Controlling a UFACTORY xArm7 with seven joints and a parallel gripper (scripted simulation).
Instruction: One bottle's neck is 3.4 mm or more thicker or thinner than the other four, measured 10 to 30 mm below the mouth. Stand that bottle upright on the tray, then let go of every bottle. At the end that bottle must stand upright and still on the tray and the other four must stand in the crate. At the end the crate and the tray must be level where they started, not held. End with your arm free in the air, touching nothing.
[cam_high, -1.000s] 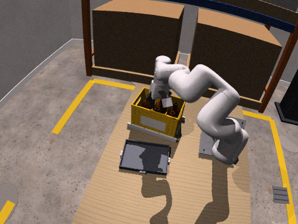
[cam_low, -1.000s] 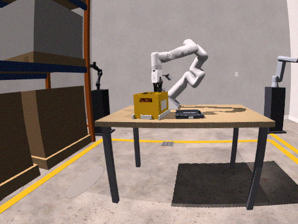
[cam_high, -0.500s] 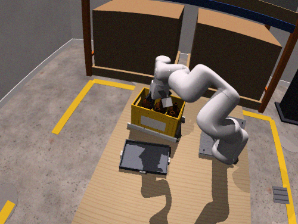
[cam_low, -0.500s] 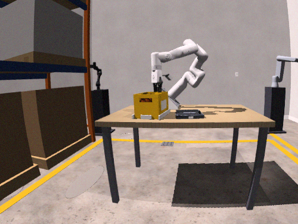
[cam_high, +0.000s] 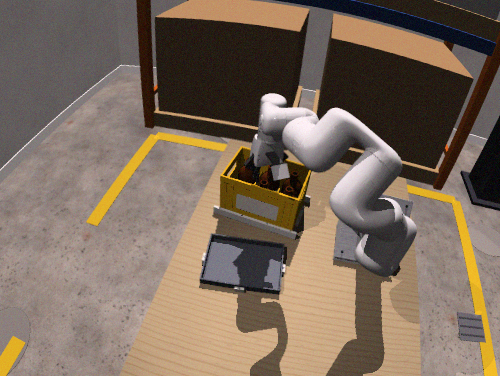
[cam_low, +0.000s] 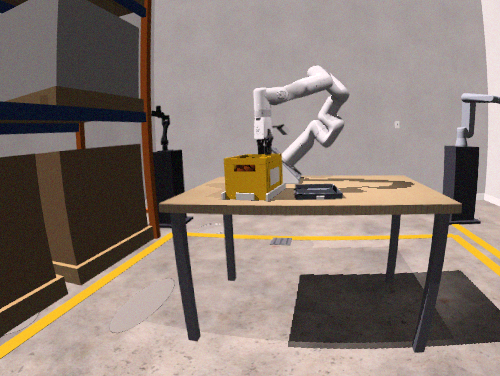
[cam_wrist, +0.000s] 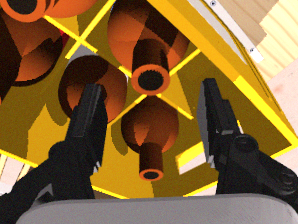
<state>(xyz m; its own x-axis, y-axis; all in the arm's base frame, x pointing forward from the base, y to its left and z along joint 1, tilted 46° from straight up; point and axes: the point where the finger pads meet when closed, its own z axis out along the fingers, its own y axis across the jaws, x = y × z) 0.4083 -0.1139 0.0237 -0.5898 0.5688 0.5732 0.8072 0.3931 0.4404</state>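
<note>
Right now the yellow crate is 11 cm below my hand, 5 cm to the right of it and 1 cm behind it. Round my hand: dark grey tray: 23 cm to the left, 18 cm below, 1 cm ahead.
</note>
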